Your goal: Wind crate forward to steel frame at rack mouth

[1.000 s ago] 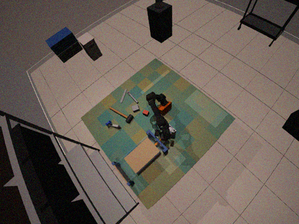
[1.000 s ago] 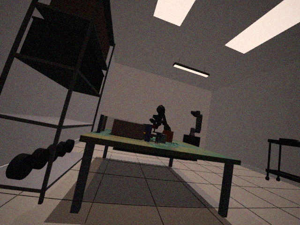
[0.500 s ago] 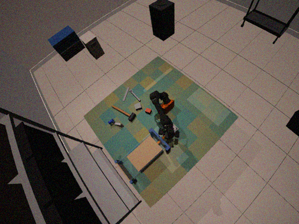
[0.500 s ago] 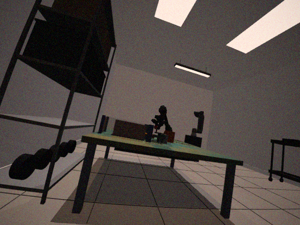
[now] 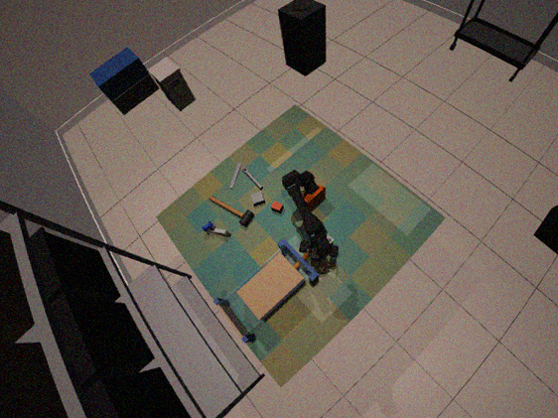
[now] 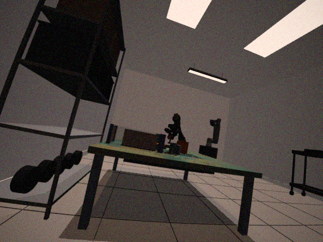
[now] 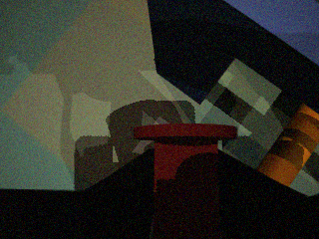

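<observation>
My gripper tip is 4 cm past the red-knobbed crank handle, 3 cm to the left of it and 3 cm above it. The rest, counted from my gripper tip: red knob 1 cm to the right, 1 cm behind; then winch 11 cm behind, 10 cm below, 8 cm to the right; then grey block 55 cm to the right, 12 cm below, 1 cm behind.
</observation>
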